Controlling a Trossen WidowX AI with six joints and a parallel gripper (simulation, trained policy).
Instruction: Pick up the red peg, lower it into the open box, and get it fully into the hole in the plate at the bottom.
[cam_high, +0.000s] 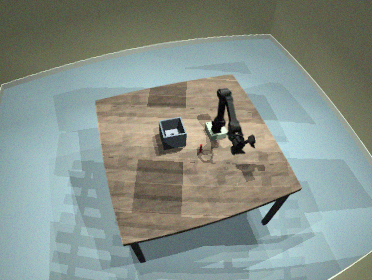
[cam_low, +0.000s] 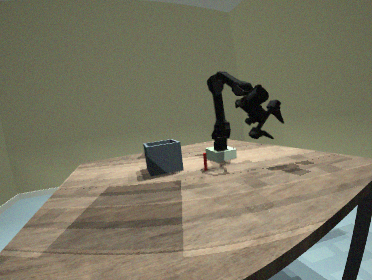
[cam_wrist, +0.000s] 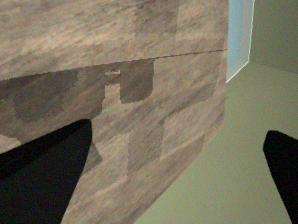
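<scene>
My gripper tip is 29 cm short of the red peg, 17 cm to the left of it and 11 cm above it. Round my gripper tip: pale plate 46 cm ahead, 32 cm to the right, 11 cm below.
</scene>
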